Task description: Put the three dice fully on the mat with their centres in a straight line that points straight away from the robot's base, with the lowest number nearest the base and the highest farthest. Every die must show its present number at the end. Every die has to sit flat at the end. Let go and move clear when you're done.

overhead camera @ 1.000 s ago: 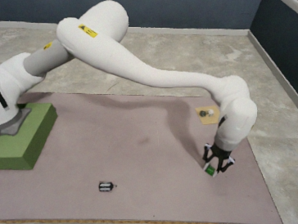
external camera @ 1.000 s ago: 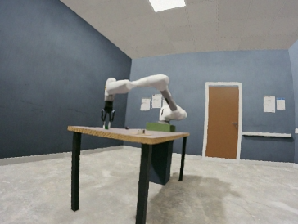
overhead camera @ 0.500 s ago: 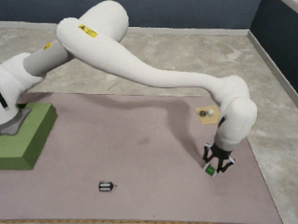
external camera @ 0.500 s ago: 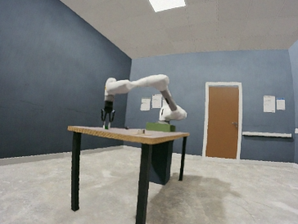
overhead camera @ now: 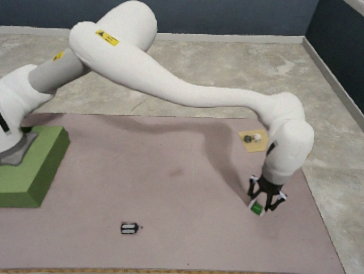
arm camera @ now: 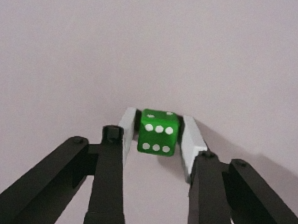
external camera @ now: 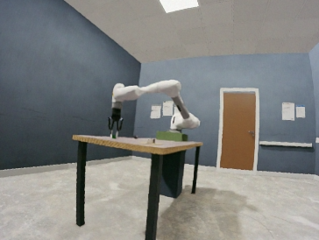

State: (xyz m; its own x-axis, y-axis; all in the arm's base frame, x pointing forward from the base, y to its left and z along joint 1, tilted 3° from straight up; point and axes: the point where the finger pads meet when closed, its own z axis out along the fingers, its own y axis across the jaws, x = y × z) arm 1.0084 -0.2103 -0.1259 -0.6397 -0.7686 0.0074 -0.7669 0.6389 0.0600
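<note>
My hand is 20 mm above the green die. From my hand the other things lie so: white die: 80 mm ahead, 380 mm to the left, 10 mm below; then mat: 80 mm ahead, 380 mm to the left, 30 mm below; then black die: 30 mm ahead, 370 mm to the left, 10 mm below.
</note>
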